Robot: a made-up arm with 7 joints.
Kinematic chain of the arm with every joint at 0, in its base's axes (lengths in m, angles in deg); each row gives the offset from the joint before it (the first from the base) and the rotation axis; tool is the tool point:
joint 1: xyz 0 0 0.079 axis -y
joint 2: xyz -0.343 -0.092 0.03 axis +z
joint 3: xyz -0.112 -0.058 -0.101 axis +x
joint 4: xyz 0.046 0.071 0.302 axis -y
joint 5: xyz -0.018 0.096 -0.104 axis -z
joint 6: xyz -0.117 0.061 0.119 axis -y
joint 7: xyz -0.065 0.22 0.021 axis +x
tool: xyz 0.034 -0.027 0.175
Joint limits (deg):
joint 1: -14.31..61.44
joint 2: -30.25..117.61
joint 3: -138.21..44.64
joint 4: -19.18..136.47
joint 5: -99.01..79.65
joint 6: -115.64..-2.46
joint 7: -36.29..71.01
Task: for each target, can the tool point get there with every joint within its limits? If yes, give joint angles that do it. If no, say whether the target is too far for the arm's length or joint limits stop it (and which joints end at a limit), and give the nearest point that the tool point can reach.
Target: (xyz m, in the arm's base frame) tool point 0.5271 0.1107 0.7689
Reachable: no: joint limits stop it (at a limit: joint 1, joint 2, joint 3, joint 5, joint 7) | nearest point 0.1674 -0.0114 0.6241 | short by 0.407 m
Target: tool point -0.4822 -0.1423 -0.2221
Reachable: yes | joints 54.79 62.84 16.76 88.65 -9.13 -79.67 62.35
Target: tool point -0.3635 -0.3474 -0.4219
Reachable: yes | joints 14.85 92.08 -75.09 65.39 -62.83 -77.04 -12.54
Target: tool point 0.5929 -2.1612 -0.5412
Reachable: no: too far | nearest point 0.1418 -0.6801 -0.5057 | short by 1.549 m
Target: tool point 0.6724 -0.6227 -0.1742
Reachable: no: joint limits stop it (at a limit: joint 1, joint 2, joint 3, joint 6, joint 7) | nearest point 0.5004 -0.4586 -0.2575 | short by 0.252 m
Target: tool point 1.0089 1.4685 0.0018
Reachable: no: too far | nearest point 0.3064 0.4971 -0.1962 | short by 1.215 m
